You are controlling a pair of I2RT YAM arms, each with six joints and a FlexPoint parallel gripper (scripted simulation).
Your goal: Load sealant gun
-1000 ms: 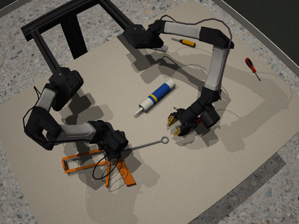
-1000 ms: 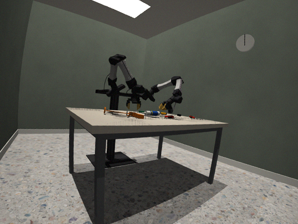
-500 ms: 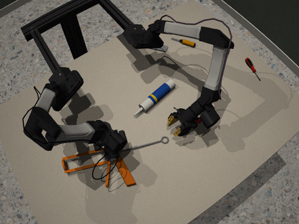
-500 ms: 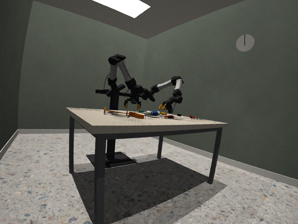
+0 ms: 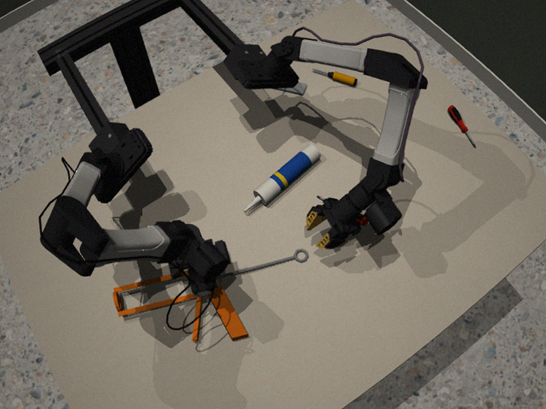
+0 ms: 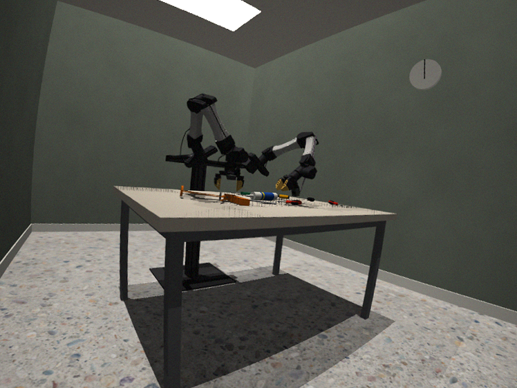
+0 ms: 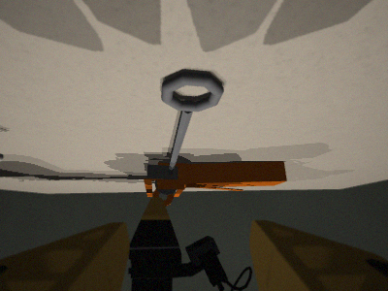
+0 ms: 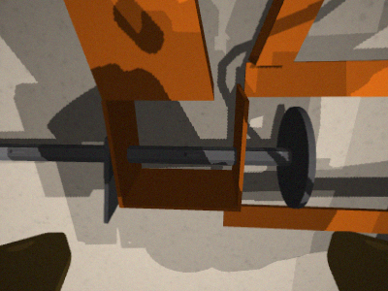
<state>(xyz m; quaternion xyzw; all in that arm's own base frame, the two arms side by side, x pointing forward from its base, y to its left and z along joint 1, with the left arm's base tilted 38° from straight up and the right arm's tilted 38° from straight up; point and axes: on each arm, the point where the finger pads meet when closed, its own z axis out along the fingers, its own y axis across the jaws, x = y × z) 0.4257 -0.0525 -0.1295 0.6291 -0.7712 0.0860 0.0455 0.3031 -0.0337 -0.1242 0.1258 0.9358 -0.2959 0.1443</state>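
Right now my right hand is 3 cm short of the thumb plate, 3 cm to the right of it and 5 cm above it. Also, from my right hand: cartridge 10 cm behind, 32 cm to the left, 4 cm below; then plunger rod 6 cm ahead, 10 cm to the left, 5 cm below; then green-handled tool 41 cm behind, 53 cm to the left, 5 cm below.
My left gripper is now 210 mm past the cartridge, 60 mm to the right of it and 60 mm above it. Also, from my left hand: thumb plate (240 mm to the right, 90 mm behind, 70 mm below); then plunger rod (170 mm to the right, 70 mm below, 60 mm behind); then green-handled tool (530 mm behind, 260 mm to the left, 80 mm below).
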